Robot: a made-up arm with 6 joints.
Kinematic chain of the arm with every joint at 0, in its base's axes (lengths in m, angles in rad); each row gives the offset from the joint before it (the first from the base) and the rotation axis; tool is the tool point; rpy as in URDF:
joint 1: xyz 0 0 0.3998 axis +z
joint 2: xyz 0 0 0 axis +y
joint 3: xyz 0.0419 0 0.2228 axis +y
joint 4: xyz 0.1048 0 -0.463 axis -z
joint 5: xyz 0 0 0 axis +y
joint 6: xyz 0.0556 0 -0.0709 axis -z
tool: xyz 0 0 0 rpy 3.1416 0 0
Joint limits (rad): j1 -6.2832..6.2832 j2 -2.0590..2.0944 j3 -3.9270..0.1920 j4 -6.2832..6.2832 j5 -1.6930..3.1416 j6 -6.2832..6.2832
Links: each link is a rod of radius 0.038 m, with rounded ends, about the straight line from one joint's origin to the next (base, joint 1, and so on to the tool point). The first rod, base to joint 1, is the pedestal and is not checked.
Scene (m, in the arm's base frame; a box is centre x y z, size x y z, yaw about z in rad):
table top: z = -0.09
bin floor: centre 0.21 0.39 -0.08 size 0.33 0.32 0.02 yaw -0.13
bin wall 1: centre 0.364 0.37 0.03 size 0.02 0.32 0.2 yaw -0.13
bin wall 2: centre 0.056 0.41 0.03 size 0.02 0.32 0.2 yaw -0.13
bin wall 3: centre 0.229 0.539 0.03 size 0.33 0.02 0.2 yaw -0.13
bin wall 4: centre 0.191 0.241 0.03 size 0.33 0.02 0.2 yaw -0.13
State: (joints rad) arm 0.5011 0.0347 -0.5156 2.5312 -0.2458 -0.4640
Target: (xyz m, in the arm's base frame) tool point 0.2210 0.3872 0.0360
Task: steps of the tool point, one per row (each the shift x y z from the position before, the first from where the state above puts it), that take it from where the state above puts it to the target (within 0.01 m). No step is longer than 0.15 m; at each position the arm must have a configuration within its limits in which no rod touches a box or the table.
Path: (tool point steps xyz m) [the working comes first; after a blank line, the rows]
Joints at the target: 1.1060 0.8191 -1.1706 2.5217 0.1884 -0.4640
Straight joint move there: touches bin wall 1, bin wall 4.

1: -0.0038 0.0890 0.0183
2: -0.0293 0.0905 0.0205
3: -0.0554 0.0847 0.0226
4: 0.0057 0.0102 -0.0644
5: 0.0003 0.0004 -0.0702
6: -0.0060 -0.0106 -0.0738

